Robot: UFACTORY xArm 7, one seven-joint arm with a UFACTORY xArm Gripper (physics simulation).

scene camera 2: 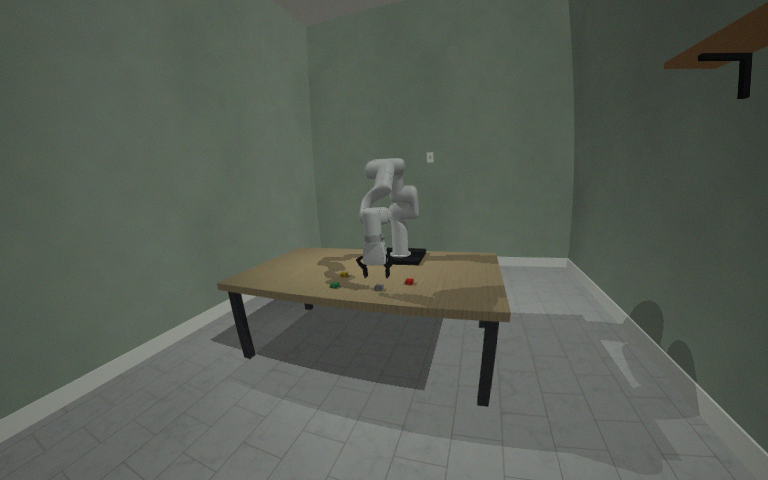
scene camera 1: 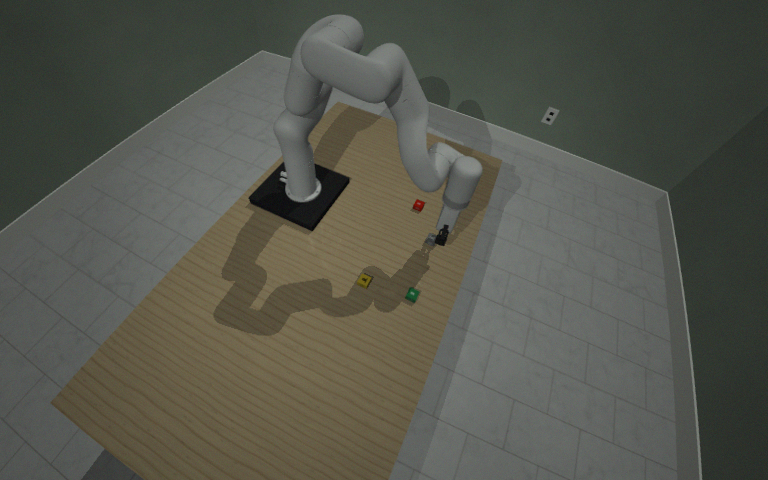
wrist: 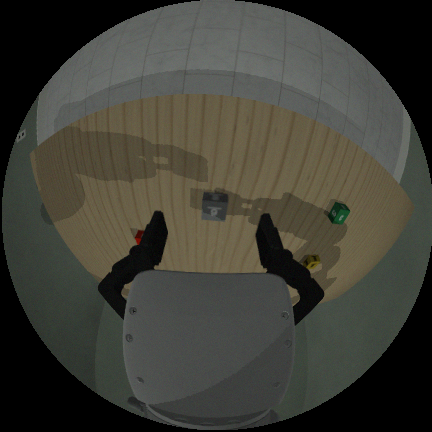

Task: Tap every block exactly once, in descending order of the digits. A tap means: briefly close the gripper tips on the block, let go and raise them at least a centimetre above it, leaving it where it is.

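Note:
My gripper (scene camera 1: 441,240) (scene camera 2: 376,275) (wrist: 211,222) is open and empty, fingers pointing down, above the grey block. The grey block (scene camera 1: 430,238) (scene camera 2: 378,287) (wrist: 215,206) shows a barred digit, 6 or 9, I cannot tell which; in the wrist view it lies between and slightly beyond the fingertips. The red block (scene camera 1: 418,205) (scene camera 2: 409,281) (wrist: 140,237) is partly hidden behind the left finger in the wrist view. The green block (scene camera 1: 412,294) (scene camera 2: 334,284) (wrist: 339,213) and yellow block (scene camera 1: 364,280) (scene camera 2: 343,274) (wrist: 312,261) lie to the right there. Their digits are unclear.
The blocks stand apart on the wooden table (scene camera 1: 271,384) (scene camera 2: 453,283) (wrist: 250,130). The arm's black base plate (scene camera 1: 271,198) (scene camera 2: 416,257) is at the far side in scene camera 2. The arm's shadow crosses the table near the yellow and green blocks.

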